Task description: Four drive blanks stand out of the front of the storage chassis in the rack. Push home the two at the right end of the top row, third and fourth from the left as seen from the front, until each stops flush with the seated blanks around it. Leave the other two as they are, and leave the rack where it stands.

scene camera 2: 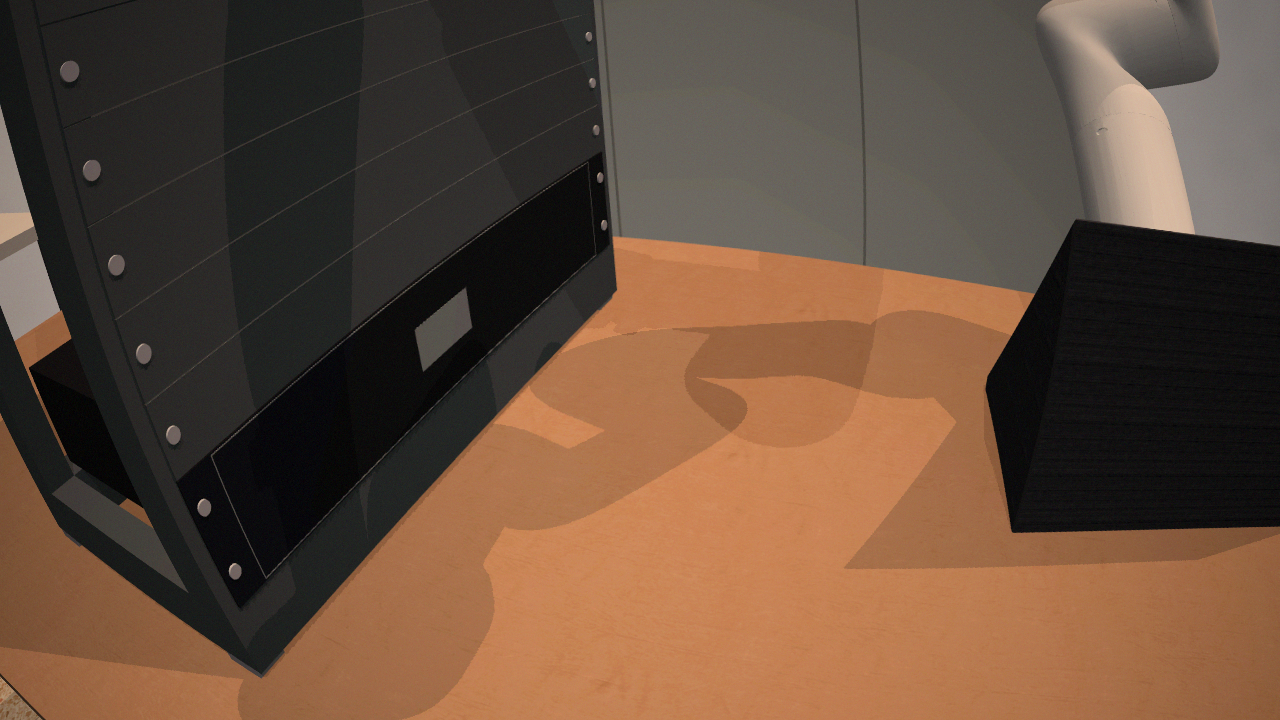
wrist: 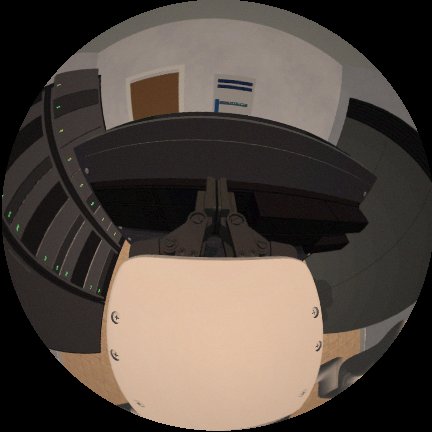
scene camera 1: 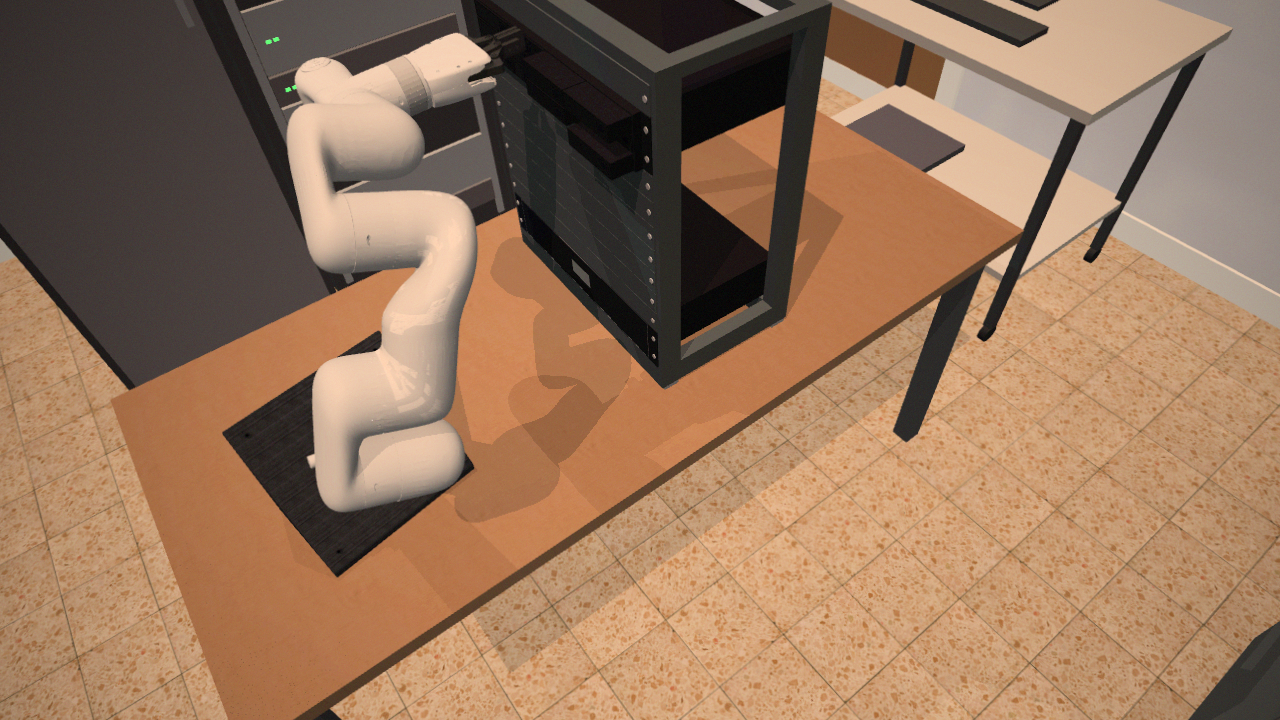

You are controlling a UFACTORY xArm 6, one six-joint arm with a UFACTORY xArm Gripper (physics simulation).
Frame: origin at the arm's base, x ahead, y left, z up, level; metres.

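Seen in the pictures: gripper, fingertip midpoint: (wrist: 214, 189) (scene camera 1: 521, 37); arm's base at its link origin: (scene camera 2: 1153, 328).
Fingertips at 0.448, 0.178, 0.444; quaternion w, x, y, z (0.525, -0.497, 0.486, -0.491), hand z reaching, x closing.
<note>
Offsets run from my fingertips to a thing's middle, as dx, dy, dz. "*": to the spot under its first point. Level surfaces: height alone.
The rack (scene camera 1: 664, 232) (scene camera 2: 429, 456) stands upright on the table. In its top row, the fourth blank @[+0.037, -0.205, -0.021] (scene camera 1: 617, 116) (wrist: 342, 212) and the third blank @[* -0.012, -0.157, -0.008] (scene camera 1: 572, 89) (wrist: 292, 207) stand out of the dark chassis front, with a seam between them in the wrist view. Another standing-out blank @[+0.037, -0.205, -0.078] (scene camera 1: 599, 150) (wrist: 330, 245) shows below them at the right. Dark shading hides how many blanks make up the protruding parts. My gripper (scene camera 1: 519, 37) (wrist: 214, 189) is shut and empty, its tips near the upper left of the chassis front, left of the protruding top blanks. Contact cannot be told. Scene camera 2 does not show the blanks.
A plain panel (wrist: 215, 155) spans the rack front above the chassis. A black base plate (scene camera 1: 268, 438) lies under the arm on the wooden table @[dz -0.551] (scene camera 1: 716, 429). A server cabinet (wrist: 75, 250) stands left of the rack. A side table (scene camera 1: 1100, 80) stands behind at the right.
</note>
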